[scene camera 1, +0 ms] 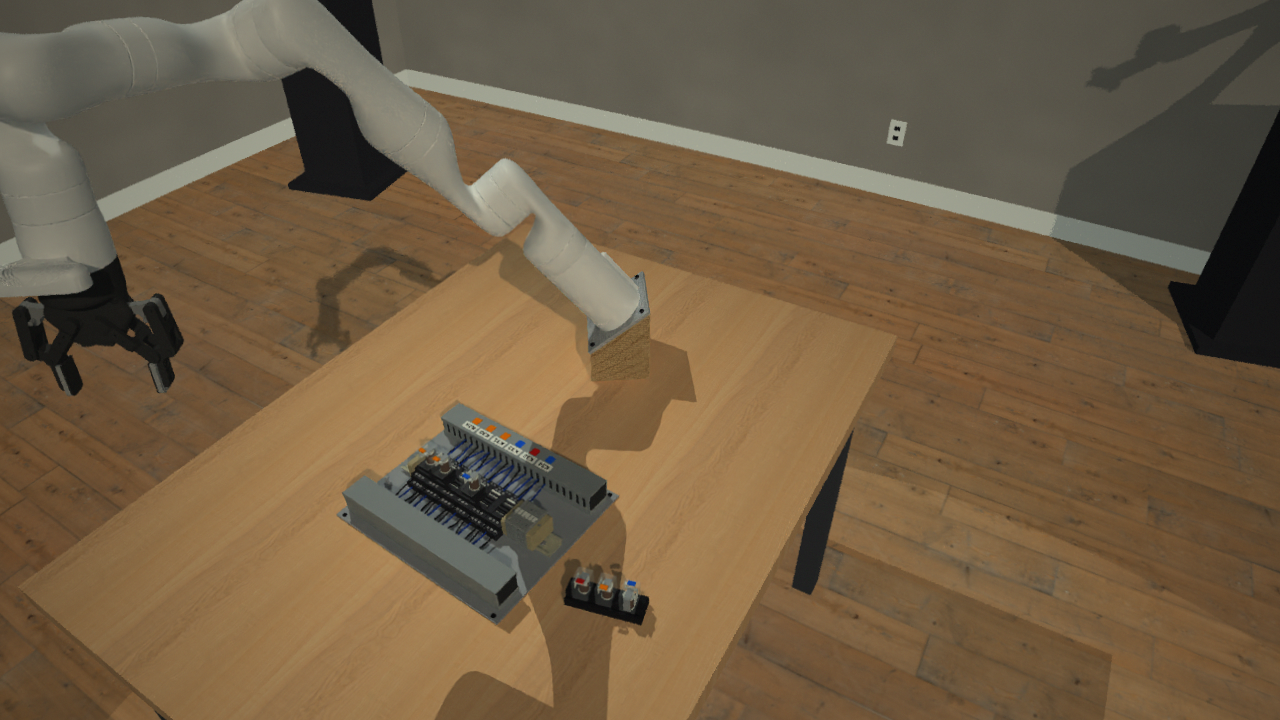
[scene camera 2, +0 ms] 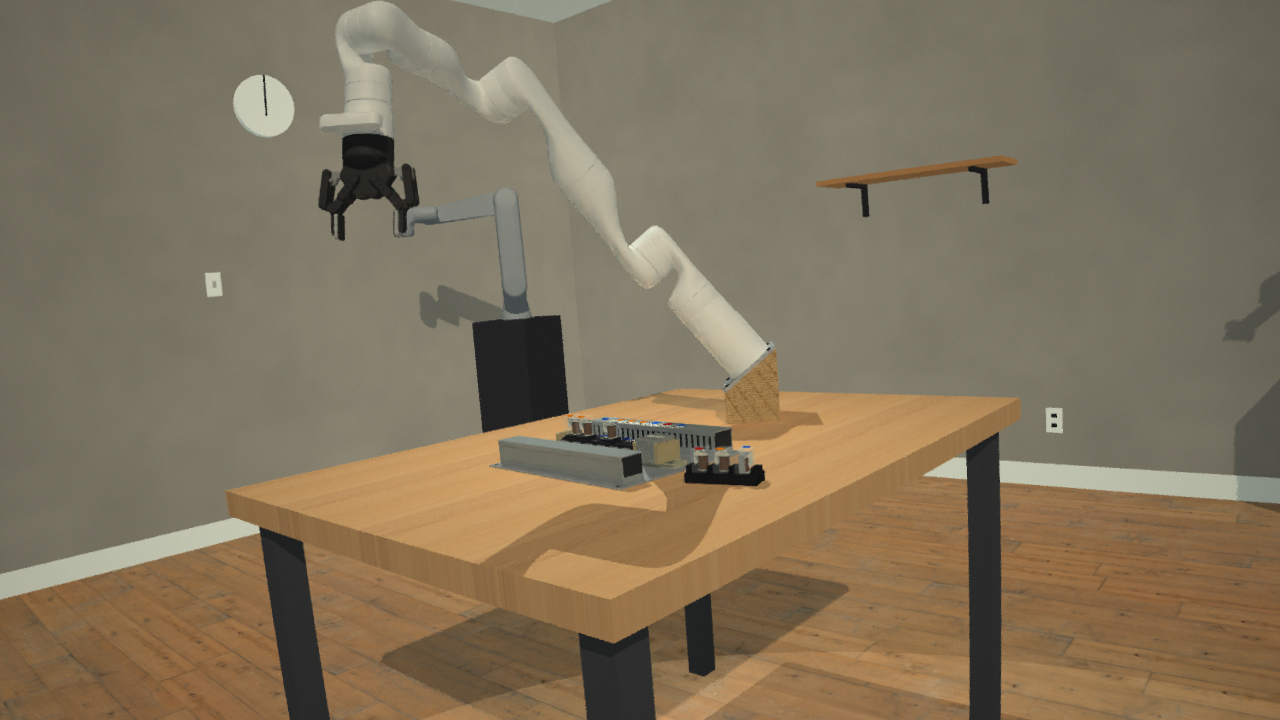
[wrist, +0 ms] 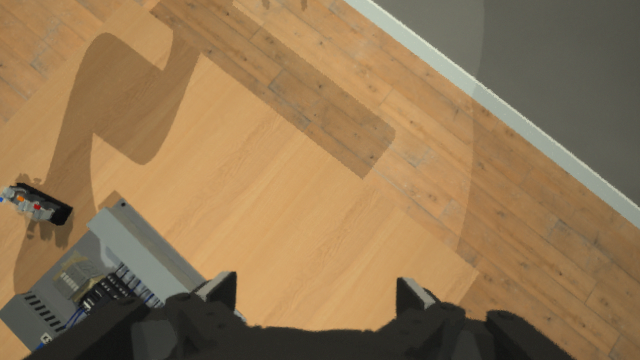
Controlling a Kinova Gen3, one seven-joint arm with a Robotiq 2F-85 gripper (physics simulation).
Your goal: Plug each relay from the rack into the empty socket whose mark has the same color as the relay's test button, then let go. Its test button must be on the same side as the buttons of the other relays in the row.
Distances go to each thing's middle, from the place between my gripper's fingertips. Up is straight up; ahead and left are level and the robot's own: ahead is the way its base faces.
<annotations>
The black rack (scene camera 1: 643,602) is 16 cm behind my hand, 47 cm to the left of it and 37 cm below it.
</annotations>
